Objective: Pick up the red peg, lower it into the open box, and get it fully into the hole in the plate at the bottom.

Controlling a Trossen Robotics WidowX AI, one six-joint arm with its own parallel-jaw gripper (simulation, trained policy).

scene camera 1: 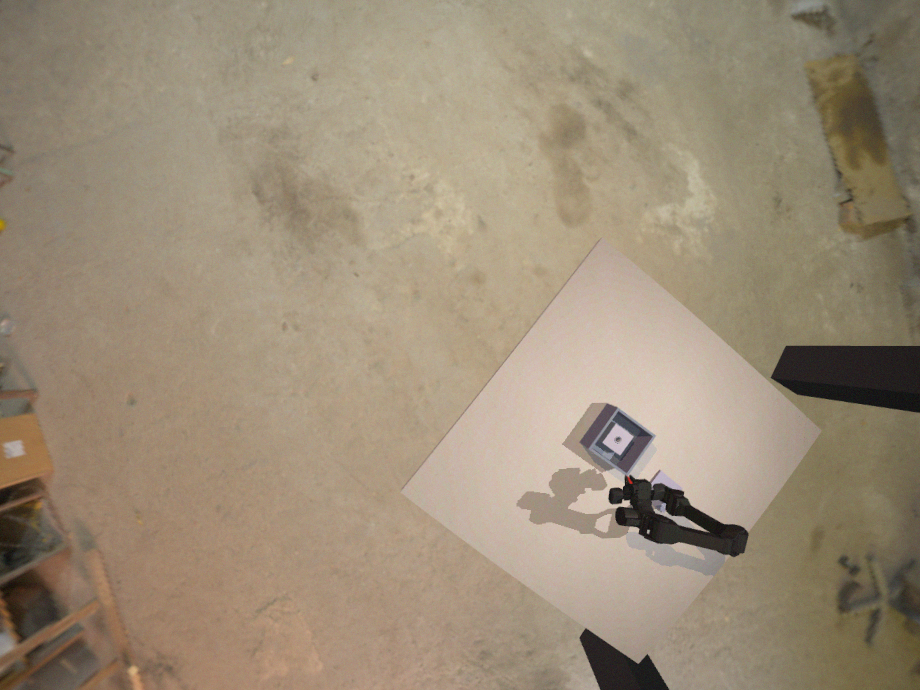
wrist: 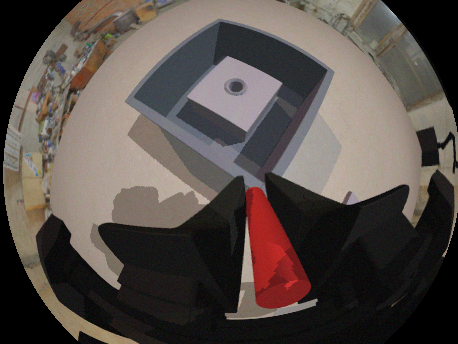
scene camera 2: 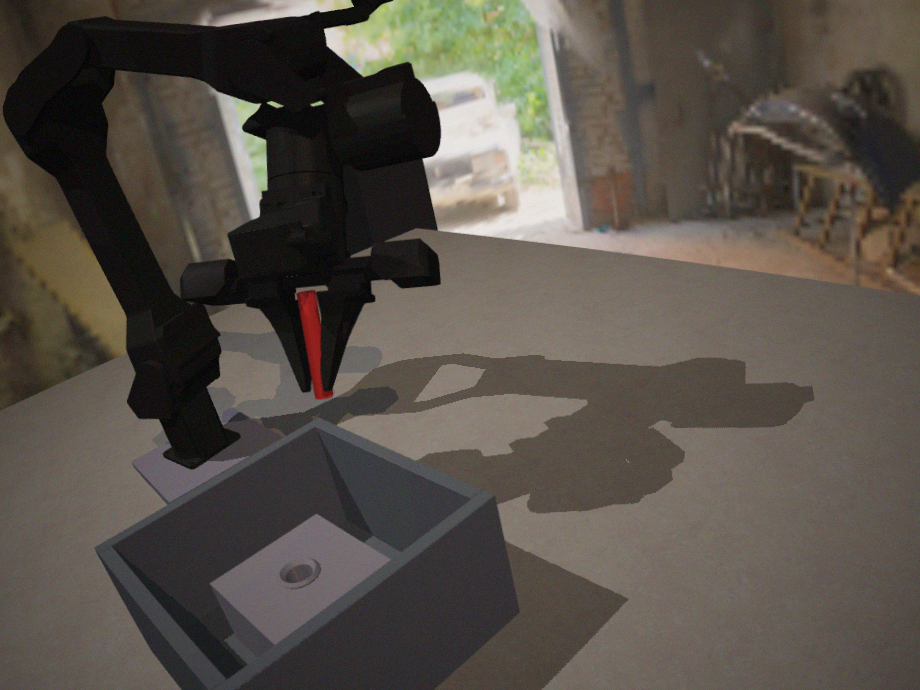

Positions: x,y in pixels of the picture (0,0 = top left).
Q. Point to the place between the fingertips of the gripper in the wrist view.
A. At 254,181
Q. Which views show the grey box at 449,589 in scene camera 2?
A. Scene camera 1, the wrist view and scene camera 2: all of them.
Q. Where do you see a grey box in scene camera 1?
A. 625,463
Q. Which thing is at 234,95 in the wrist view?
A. A pale plate.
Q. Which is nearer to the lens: the red peg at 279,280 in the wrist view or the grey box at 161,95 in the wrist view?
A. The red peg.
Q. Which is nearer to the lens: the red peg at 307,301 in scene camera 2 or the grey box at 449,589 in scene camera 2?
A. The grey box.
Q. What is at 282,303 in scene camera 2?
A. The gripper.
